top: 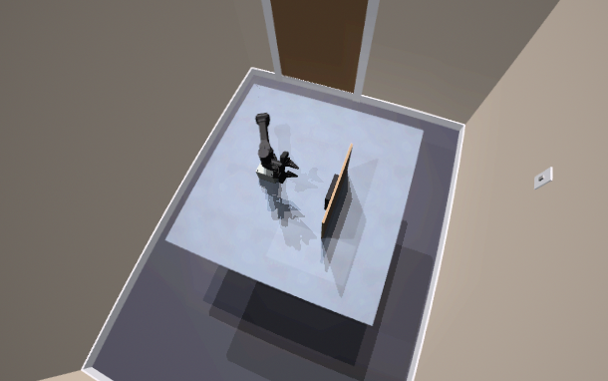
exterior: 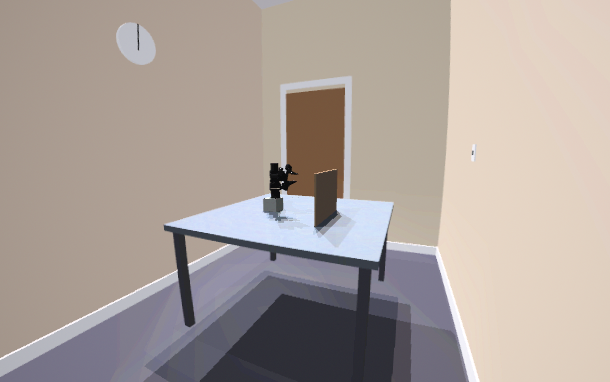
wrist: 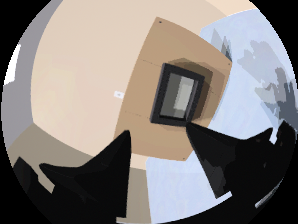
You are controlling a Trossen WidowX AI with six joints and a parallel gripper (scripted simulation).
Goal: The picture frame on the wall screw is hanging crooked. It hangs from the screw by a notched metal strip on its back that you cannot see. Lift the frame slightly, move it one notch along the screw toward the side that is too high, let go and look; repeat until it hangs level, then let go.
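My gripper tip is 200 mm short of the picture frame, 10 mm to the right of it and 90 mm above it. Round my gripper tip: tan wall panel (210 mm ahead, 20 mm to the left, 110 mm below).
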